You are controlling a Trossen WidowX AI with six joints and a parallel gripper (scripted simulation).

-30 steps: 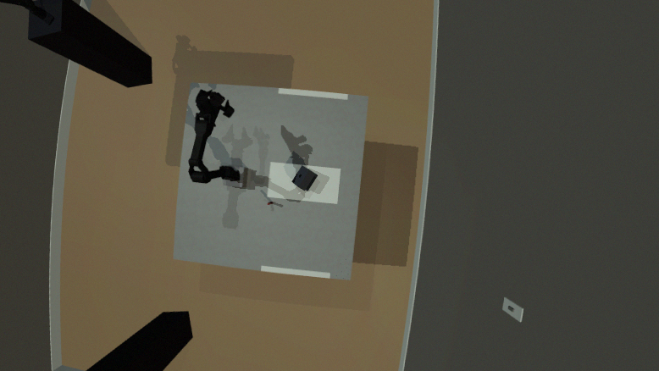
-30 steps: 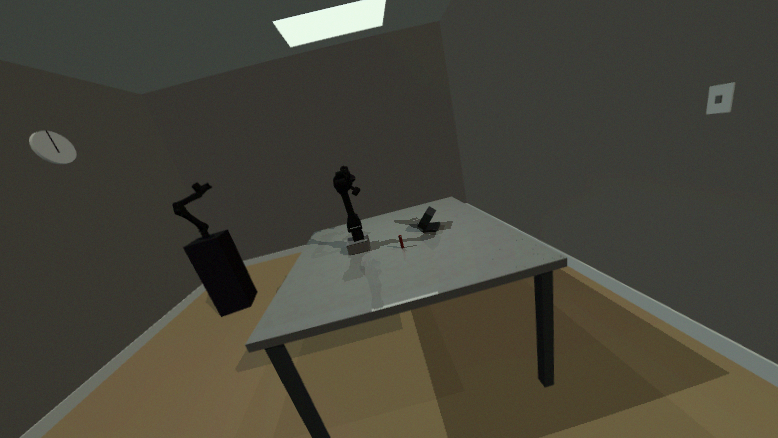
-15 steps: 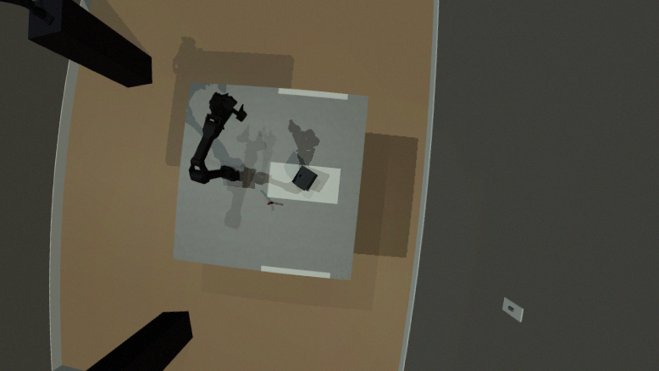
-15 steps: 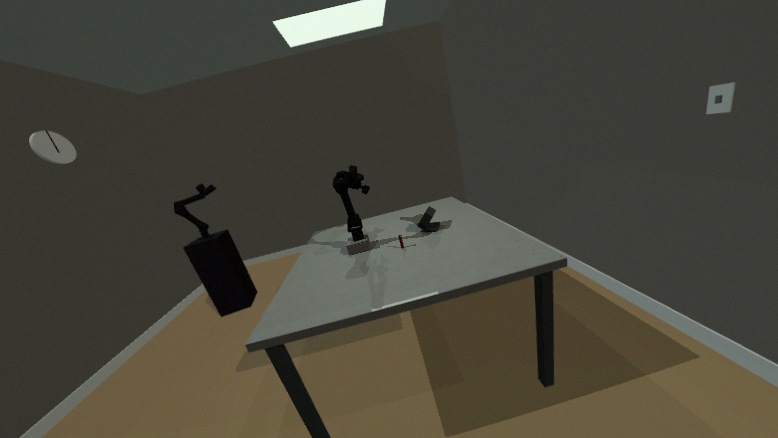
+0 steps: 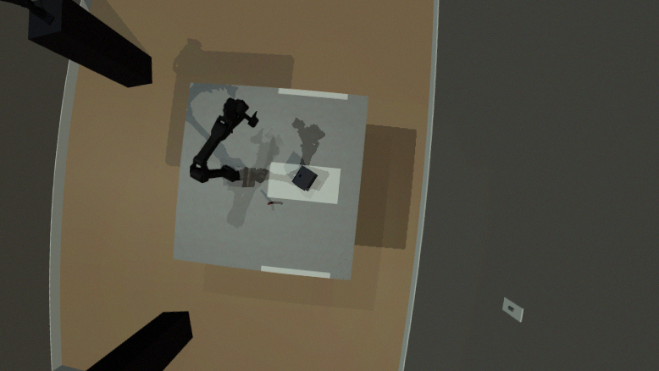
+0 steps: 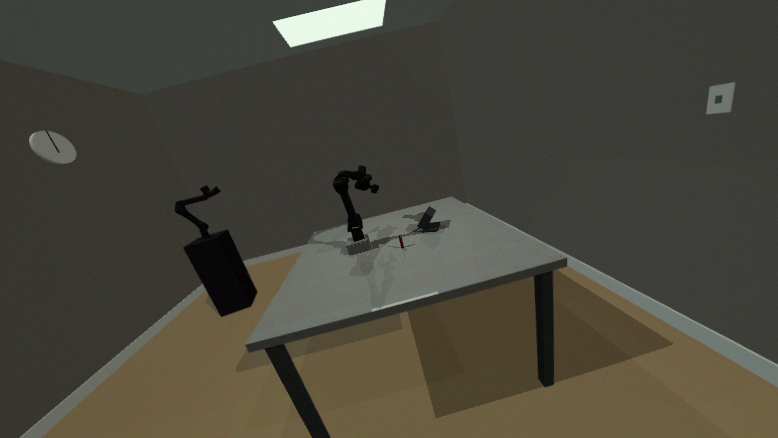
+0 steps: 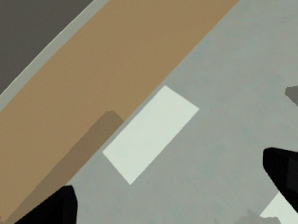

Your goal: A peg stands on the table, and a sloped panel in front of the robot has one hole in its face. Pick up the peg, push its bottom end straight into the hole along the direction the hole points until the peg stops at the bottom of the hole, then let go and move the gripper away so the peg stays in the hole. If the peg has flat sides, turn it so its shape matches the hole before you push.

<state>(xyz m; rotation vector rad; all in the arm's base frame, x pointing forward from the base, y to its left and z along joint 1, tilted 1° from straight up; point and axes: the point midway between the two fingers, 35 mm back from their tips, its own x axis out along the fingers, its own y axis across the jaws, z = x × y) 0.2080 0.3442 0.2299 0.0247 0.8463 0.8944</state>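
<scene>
The peg is 580 mm to the right of my gripper tip and 210 mm below it. Round my gripper tip: sloped panel 430 mm to the right, 240 mm ahead, 200 mm below.
</scene>
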